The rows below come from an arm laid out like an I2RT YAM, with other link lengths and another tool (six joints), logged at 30 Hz.
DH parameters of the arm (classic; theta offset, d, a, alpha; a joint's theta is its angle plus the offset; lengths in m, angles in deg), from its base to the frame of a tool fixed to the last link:
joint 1: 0 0.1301 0.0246 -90
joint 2: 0 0 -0.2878 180
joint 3: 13.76 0 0.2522 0
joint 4: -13.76 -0.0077 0.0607 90
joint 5: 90 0.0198 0 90
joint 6: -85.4 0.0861 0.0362 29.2
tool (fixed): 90 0.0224 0 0
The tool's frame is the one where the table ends.
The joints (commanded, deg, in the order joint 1, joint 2, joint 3, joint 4, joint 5, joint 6), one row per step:
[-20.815, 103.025, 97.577, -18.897, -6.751, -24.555]
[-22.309, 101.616, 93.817, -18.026, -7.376, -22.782]
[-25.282, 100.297, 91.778, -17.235, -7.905, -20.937]
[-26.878, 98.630, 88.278, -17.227, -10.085, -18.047]
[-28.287, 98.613, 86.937, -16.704, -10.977, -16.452]
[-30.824, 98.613, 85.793, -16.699, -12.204, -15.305]
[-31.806, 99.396, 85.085, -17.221, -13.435, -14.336]
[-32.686, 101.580, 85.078, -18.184, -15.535, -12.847]
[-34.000, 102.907, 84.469, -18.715, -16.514, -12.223]
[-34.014, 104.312, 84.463, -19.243, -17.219, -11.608]
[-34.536, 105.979, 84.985, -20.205, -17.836, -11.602]
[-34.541, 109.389, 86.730, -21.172, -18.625, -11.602]
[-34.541, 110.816, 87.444, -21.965, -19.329, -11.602]
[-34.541, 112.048, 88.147, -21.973, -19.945, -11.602]
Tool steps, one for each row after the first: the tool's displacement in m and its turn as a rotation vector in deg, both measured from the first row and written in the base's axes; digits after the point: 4 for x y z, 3 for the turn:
[-0.0102, -0.0095, -0.0120, 2.353, 0.896, -1.674]
[-0.0238, -0.0309, -0.0130, 4.174, 0.257, -4.939]
[-0.0366, -0.0368, -0.0230, 8.324, 0.895, -5.877]
[-0.0414, -0.0465, -0.0303, 10.432, 1.038, -7.227]
[-0.0504, -0.0634, -0.0376, 12.473, 1.397, -9.252]
[-0.0522, -0.0699, -0.0492, 14.768, 2.697, -9.754]
[-0.0493, -0.0770, -0.0675, 18.482, 4.756, -9.805]
[-0.0519, -0.0868, -0.0828, 20.716, 6.427, -10.846]
[-0.0489, -0.0879, -0.0947, 22.511, 7.884, -10.801]
[-0.0472, -0.0931, -0.1063, 23.891, 9.516, -11.059]
[-0.0378, -0.0980, -0.1241, 25.589, 11.667, -10.736]
[-0.0345, -0.0988, -0.1324, 26.704, 12.847, -10.342]
[-0.0306, -0.1003, -0.1377, 27.299, 13.200, -9.896]

